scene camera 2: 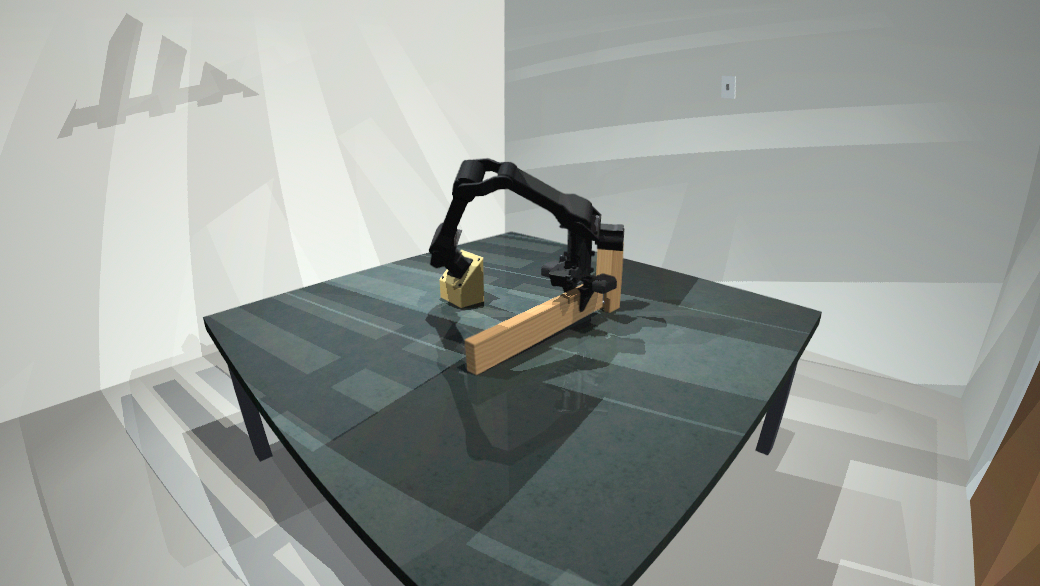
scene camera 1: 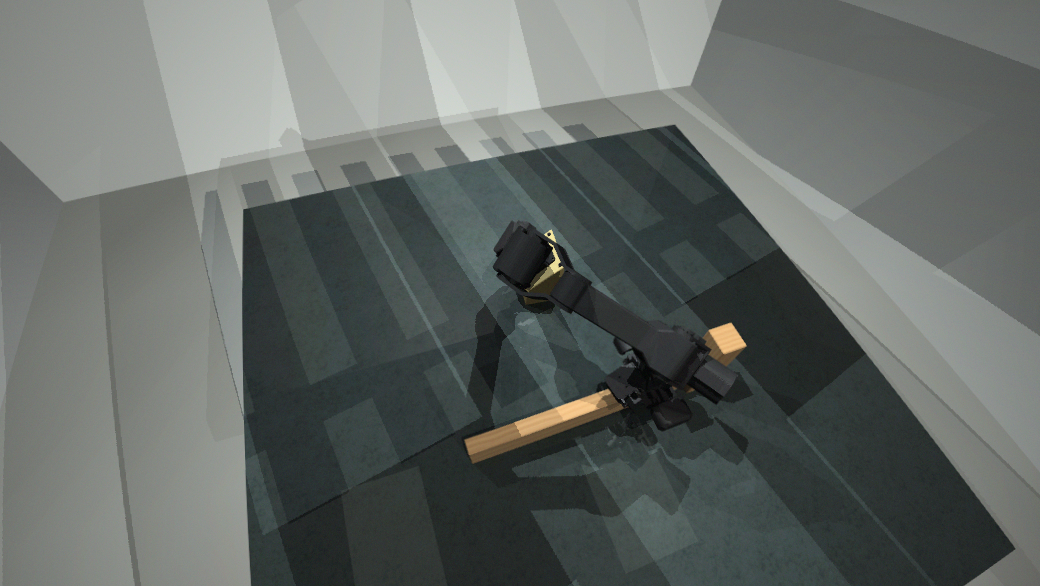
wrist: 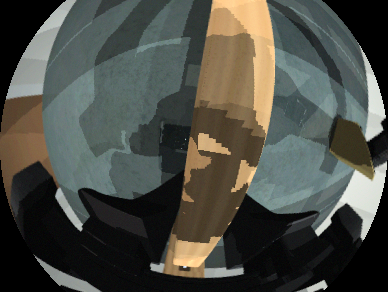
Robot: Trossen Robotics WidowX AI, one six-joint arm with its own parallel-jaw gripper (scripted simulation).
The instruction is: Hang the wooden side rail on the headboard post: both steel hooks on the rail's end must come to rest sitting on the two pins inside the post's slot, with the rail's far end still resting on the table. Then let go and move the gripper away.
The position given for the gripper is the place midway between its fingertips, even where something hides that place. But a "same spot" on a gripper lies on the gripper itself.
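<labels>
The gripper shows in scene camera 2, in scene camera 1 (638, 393) and in the wrist view. The same spot on the gripper: (scene camera 2: 586, 293) is (wrist: 167, 223). A wooden side rail shows in the wrist view, in scene camera 2 and in scene camera 1 (537, 427). On the wooden side rail, (wrist: 232, 110) and (scene camera 2: 563, 297) are the same spot.
</labels>
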